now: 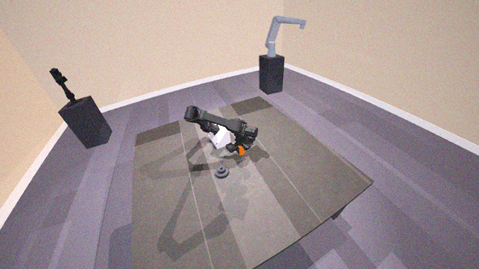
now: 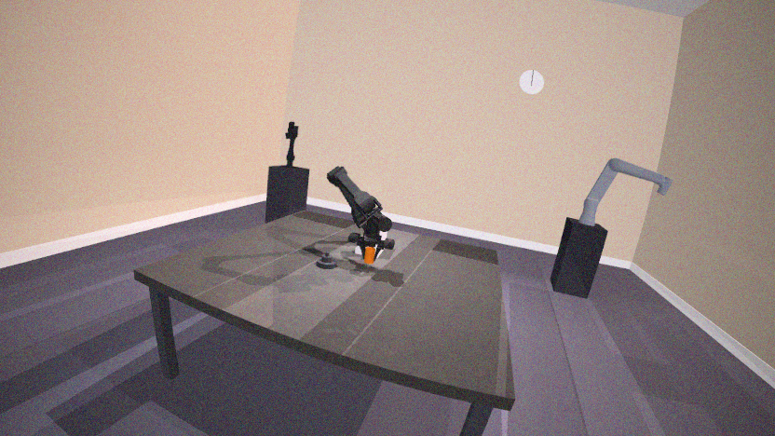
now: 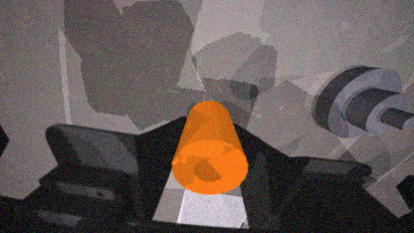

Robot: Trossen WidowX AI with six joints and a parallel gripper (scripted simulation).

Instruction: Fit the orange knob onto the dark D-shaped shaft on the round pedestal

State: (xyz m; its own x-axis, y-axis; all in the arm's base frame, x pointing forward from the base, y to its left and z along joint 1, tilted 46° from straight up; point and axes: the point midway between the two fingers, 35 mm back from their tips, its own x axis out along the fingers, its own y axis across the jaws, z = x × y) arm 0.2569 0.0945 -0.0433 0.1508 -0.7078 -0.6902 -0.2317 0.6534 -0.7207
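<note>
Right now the round pedestal is 80 mm ahead of my gripper tip, 160 mm to the right of it and 10 mm below it. From my gripper tip the other things lie so: orange knob (20 mm above).
</note>
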